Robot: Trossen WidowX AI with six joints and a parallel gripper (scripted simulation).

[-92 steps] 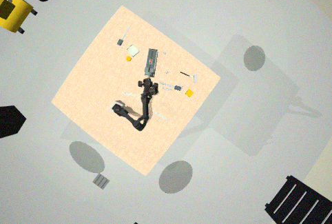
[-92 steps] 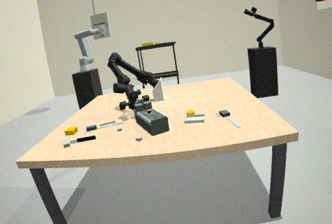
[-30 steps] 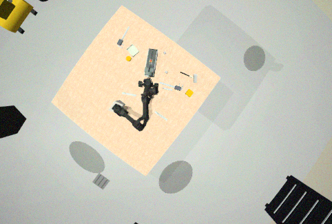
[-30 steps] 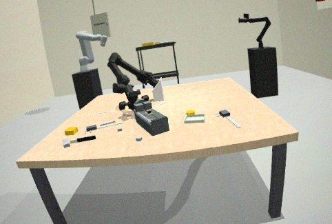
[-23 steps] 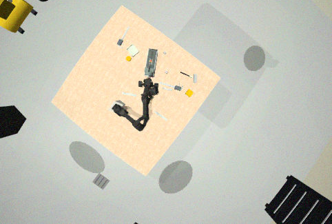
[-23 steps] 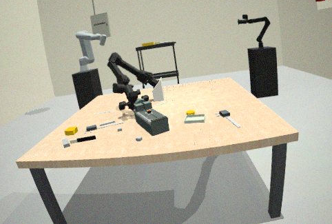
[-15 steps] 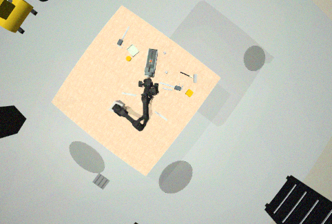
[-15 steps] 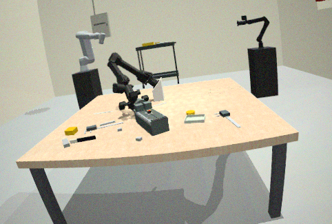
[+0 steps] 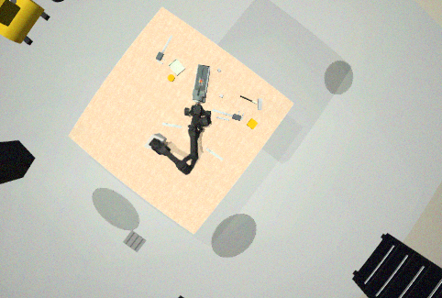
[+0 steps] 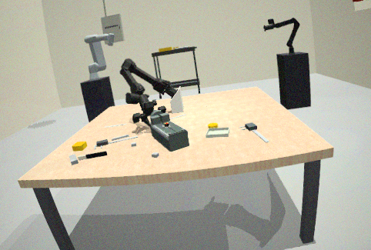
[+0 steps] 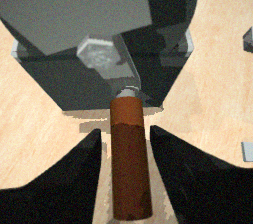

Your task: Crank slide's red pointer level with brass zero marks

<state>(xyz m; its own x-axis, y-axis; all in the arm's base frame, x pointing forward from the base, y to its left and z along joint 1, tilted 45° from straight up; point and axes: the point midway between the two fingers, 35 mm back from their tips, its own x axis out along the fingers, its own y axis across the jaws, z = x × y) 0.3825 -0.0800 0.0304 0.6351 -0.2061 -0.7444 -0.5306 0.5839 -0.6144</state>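
The crank lies 40 mm above my gripper tip. The rest, counted from my gripper tip: red pointer 140 mm ahead, 100 mm to the left, 50 mm above; brown crank handle 30 mm above, 10 mm to the right, 10 mm behind; yellow disc 300 mm to the left, 20 mm below, 20 mm ahead.
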